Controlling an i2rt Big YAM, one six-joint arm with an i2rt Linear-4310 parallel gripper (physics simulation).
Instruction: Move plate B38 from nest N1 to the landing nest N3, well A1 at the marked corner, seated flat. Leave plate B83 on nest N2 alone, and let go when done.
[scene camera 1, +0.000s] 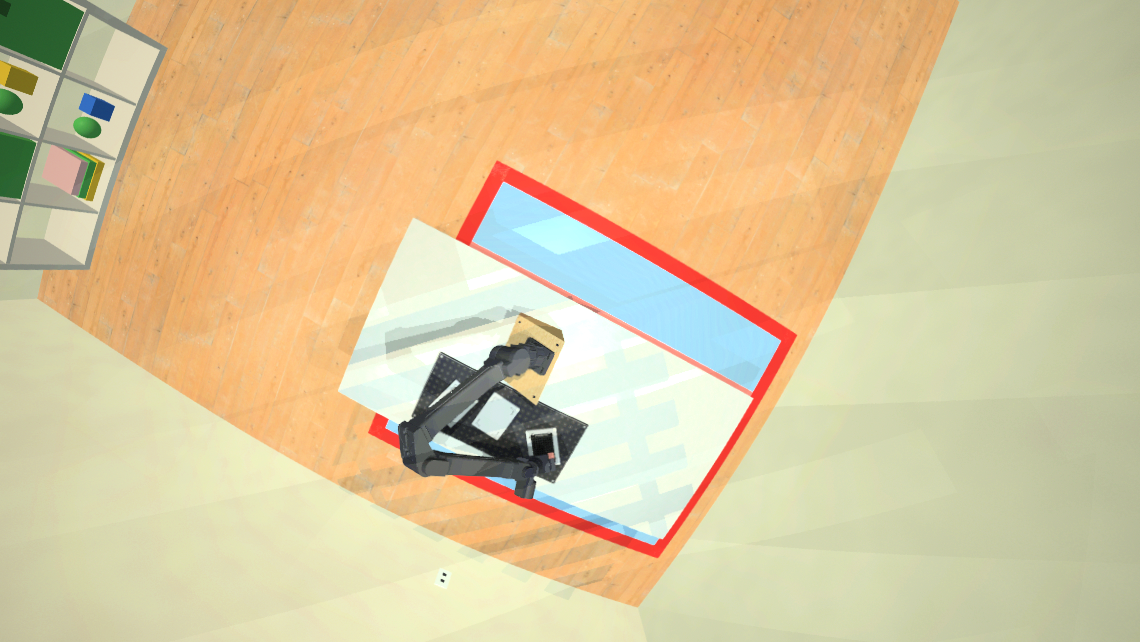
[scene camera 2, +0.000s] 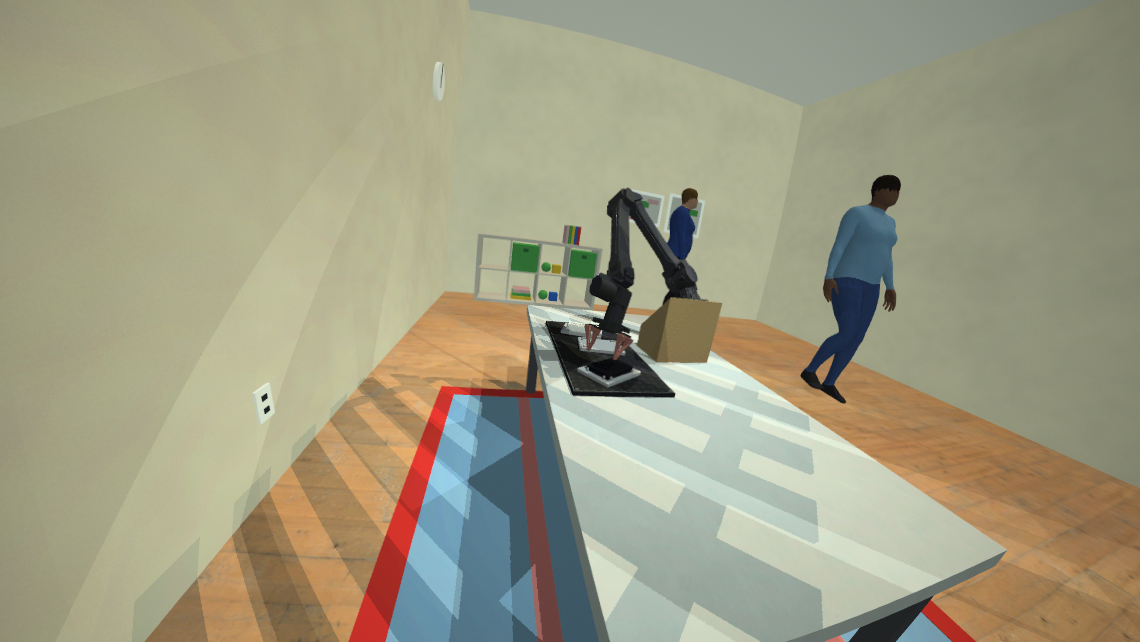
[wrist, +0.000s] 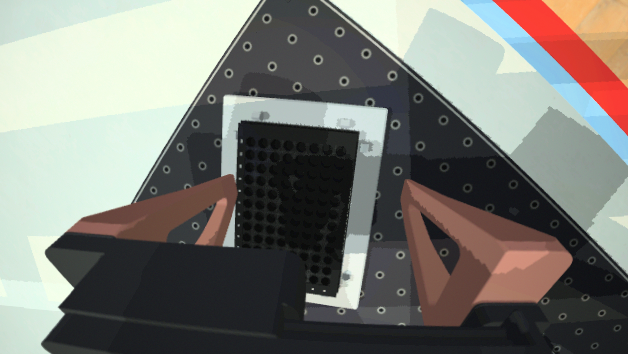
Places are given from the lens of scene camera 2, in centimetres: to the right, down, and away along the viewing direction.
my gripper (scene camera 2: 600, 355): 9, 10, 95
black perforated baseplate (scene camera 2: 573, 358): 1, 12, 106
